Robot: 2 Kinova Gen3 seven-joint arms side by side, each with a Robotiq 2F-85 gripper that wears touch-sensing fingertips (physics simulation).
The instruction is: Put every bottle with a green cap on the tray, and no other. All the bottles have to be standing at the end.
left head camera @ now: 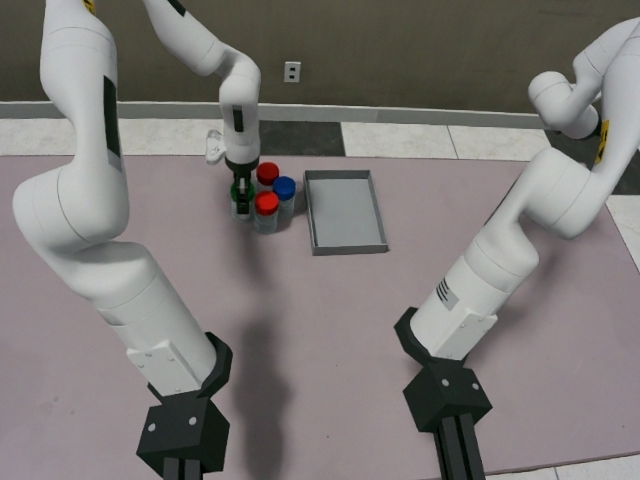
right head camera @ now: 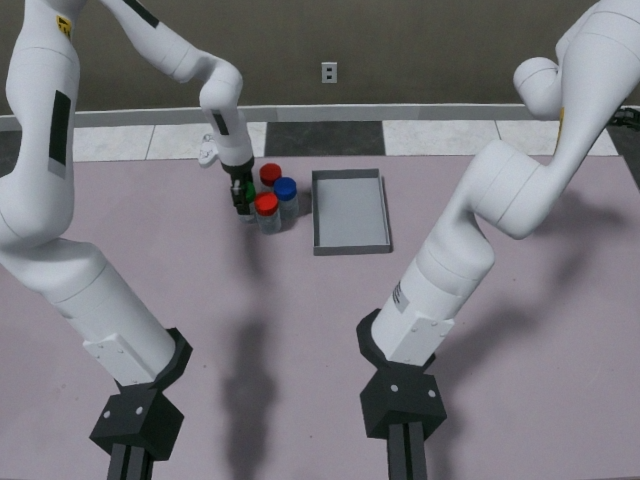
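The green-capped bottle (left head camera: pixel 250 192) (right head camera: pixel 251 192) stands at the left of a close group of bottles. My left gripper (left head camera: pixel 242 202) (right head camera: pixel 241 202) points down at it, with a dark finger in front of its cap and upper body; the other finger is hidden. It is open, holding nothing. The tray (left head camera: pixel 349 250) (right head camera: pixel 352 250) lies to the right of the group, with no bottle on it. My right gripper (right head camera: pixel 626 117) shows partly at the right edge of the right head camera view, far from the bottles; its finger state is unclear.
A red-capped bottle (left head camera: pixel 267 173) (right head camera: pixel 270 174) stands at the back, another red-capped bottle (left head camera: pixel 266 204) (right head camera: pixel 267 205) at the front, close beside the green-capped one. A blue-capped bottle (left head camera: pixel 284 189) (right head camera: pixel 285 190) stands at the group's right, near the tray's left wall.
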